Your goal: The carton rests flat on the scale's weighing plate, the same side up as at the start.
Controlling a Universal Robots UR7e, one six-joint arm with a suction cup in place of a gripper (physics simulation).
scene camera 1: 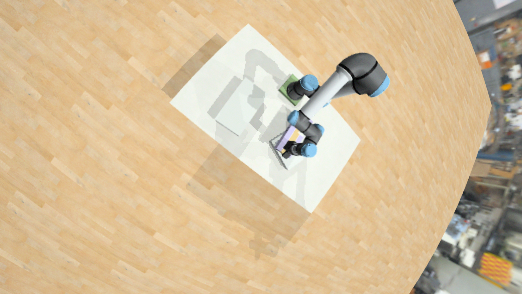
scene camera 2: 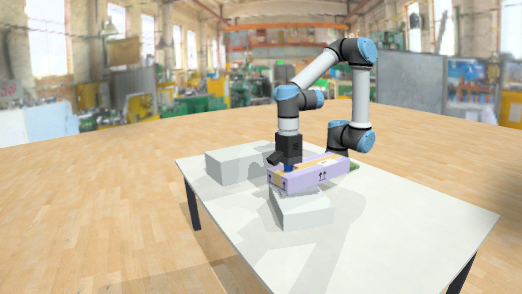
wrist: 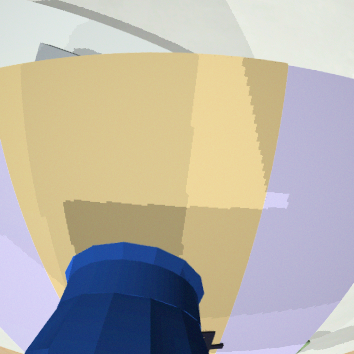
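Seen in the pictures: end effector, tool point: point(scene camera 2: 288, 173) point(wrist: 140, 259); arm's base, origin of the base link: point(scene camera 1: 294, 91).
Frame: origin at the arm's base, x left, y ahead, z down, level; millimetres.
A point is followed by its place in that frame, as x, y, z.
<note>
The carton point(scene camera 1: 285, 138) @[123, 391, -117] point(scene camera 2: 320, 176) @[237, 328, -86] point(wrist: 315, 145) is long and lilac with yellow tape along its top. It looks about level, and the arrows on its side point up. My suction cup point(scene camera 2: 288, 168) point(wrist: 135, 280) is blue and sits on the taped top near one end, shut on the carton; the cup is hidden in scene camera 1. The pale scale point(scene camera 2: 307, 216) @[350, 481, -20] is a low block directly under that end of the carton, and the far end reaches past it toward the arm's base. The carton hides the weighing plate, so I cannot tell whether they touch.
A larger pale block point(scene camera 1: 237, 114) @[-241, 461, -90] point(scene camera 2: 235, 165) @[-145, 497, -59] stands on the white table point(scene camera 1: 325, 175) @[708, 382, 29] point(scene camera 2: 400, 225) @[571, 223, 28], to the left of the scale in scene camera 2. The arm's base stands on a green pad point(scene camera 1: 288, 85) point(scene camera 2: 354, 166) @[88, -57, 7] at the table's edge.
</note>
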